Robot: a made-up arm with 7 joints.
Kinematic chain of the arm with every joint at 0, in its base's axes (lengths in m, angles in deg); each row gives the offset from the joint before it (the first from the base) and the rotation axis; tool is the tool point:
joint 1: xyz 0 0.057 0 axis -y
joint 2: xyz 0 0.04 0 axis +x
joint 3: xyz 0 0 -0.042 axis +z
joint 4: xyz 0 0 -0.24 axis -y
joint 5: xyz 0 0 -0.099 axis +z
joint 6: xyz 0 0 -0.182 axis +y
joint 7: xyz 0 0 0 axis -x
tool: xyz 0 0 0
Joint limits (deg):
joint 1: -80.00..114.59
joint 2: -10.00..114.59
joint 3: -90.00..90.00
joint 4: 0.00..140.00
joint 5: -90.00..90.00
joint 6: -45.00..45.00
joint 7: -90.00..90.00
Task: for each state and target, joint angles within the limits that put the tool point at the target. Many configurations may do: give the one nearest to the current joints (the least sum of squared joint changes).
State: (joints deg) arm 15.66 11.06 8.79 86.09 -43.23 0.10 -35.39
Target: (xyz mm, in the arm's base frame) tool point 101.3 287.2 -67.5
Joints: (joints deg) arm -3.10 9.16 59.50 132.71 -43.23 0.10 -35.39
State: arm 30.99 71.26 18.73 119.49 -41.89 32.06 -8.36
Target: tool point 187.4 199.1 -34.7
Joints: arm -8.61 51.59 17.08 134.83 -41.89 32.06 -8.36
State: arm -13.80 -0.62 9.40 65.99 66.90 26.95 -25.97
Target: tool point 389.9 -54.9 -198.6
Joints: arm 28.48 -10.00 -19.33 69.29 66.90 26.95 -25.97
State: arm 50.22 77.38 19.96 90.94 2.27 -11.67 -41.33
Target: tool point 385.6 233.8 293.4
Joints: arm 99.74 20.37 -5.44 53.17 2.27 -11.67 -41.33
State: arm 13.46 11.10 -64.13 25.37 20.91 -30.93 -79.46
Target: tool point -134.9 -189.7 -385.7
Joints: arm -22.08 -7.68 -85.03 55.10 20.91 -30.93 -79.46
